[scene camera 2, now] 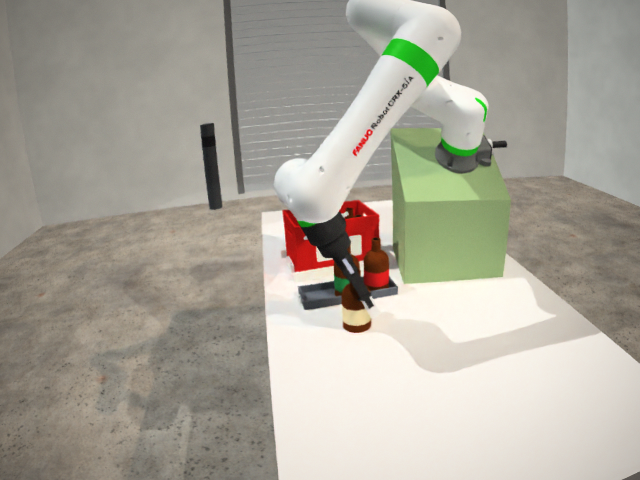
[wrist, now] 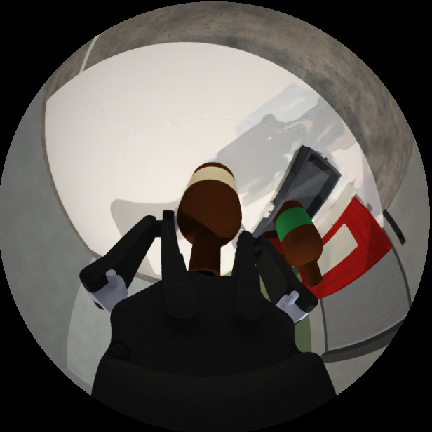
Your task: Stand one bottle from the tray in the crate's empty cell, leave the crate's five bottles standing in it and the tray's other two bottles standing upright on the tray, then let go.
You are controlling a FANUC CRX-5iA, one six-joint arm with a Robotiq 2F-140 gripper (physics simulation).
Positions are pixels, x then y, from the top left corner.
Labels:
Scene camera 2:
gripper: 371, 308
red-label bottle: 376, 262
cream-label bottle: 356, 319

